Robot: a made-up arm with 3 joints. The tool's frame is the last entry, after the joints. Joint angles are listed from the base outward. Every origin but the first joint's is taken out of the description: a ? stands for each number. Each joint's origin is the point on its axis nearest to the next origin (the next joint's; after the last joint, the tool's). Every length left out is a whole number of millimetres.
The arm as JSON. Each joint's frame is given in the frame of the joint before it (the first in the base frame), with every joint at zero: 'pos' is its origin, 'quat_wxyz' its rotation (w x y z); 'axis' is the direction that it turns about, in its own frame. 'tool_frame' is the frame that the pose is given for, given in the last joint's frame.
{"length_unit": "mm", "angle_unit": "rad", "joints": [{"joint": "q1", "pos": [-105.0, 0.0, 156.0], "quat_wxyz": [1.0, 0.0, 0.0, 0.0], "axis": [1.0, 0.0, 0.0]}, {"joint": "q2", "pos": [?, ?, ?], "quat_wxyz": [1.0, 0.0, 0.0, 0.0], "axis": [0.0, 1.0, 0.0]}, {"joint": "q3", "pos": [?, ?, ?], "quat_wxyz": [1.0, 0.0, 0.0, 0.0], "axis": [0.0, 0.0, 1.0]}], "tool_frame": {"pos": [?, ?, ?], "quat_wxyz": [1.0, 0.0, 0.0, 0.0]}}
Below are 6 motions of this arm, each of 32 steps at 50 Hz.
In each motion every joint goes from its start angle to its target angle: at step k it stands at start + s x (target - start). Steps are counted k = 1, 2, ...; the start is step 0. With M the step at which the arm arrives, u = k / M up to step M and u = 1 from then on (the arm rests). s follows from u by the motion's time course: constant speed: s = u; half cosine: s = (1 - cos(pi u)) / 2; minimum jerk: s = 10 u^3 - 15 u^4 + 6 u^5.
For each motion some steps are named. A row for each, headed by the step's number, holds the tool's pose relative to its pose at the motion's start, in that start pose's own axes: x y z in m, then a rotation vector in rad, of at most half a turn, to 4 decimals.
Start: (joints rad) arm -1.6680 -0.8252 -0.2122
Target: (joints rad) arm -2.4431 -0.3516 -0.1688
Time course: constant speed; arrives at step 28
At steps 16, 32:
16: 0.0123 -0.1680 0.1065 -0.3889 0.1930 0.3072
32: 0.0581 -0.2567 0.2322 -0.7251 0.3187 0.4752

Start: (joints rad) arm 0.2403 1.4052 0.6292
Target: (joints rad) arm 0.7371 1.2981 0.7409
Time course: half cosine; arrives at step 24
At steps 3, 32:
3: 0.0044 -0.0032 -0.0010 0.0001 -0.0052 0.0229
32: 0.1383 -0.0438 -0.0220 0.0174 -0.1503 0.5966

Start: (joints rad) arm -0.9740 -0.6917 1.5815
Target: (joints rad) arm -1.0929 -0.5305 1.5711
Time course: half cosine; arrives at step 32
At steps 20, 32:
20: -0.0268 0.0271 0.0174 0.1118 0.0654 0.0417
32: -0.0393 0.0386 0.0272 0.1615 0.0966 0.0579

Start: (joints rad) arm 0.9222 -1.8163 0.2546
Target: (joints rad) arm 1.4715 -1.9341 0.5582
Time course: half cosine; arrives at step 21
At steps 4, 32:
4: -0.0027 0.0015 0.0008 -0.0141 -0.0067 -0.0199
32: -0.0342 0.0160 0.0151 -0.1948 -0.0400 -0.2218

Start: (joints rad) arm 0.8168 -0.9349 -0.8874
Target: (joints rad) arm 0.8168 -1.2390 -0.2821
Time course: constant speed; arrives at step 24
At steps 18, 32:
18: 0.0696 0.0170 -0.0176 0.1411 -0.1817 0.4520
32: 0.0978 0.0257 -0.0204 0.1704 -0.2575 0.6006

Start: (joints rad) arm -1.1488 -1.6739 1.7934
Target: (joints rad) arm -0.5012 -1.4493 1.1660
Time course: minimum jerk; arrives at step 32
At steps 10, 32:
10: 0.0107 0.0517 0.0024 0.0415 0.0028 -0.2291
32: 0.1761 0.2237 0.0296 0.2277 0.0145 -1.2737

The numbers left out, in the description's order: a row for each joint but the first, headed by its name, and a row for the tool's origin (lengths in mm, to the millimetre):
q2: 0.0 -123.0 -47.0
q3: -12.0 0.0 -350.0
tool: -110.0 -15.0 0.0

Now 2 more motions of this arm.
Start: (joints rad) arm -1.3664 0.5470 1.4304
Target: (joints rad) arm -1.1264 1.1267 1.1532
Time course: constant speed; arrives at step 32
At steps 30, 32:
30: 0.0226 0.1841 0.0315 0.5626 -0.0054 -0.0866
32: 0.0217 0.1940 0.0379 0.5988 0.0022 -0.0881

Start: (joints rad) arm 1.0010 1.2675 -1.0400
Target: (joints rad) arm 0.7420 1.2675 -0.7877
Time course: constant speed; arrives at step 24
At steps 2, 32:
2: 0.0013 -0.0038 0.0002 -0.0033 -0.0055 0.0004
32: 0.0102 -0.0465 0.0048 -0.0471 -0.0611 0.0050

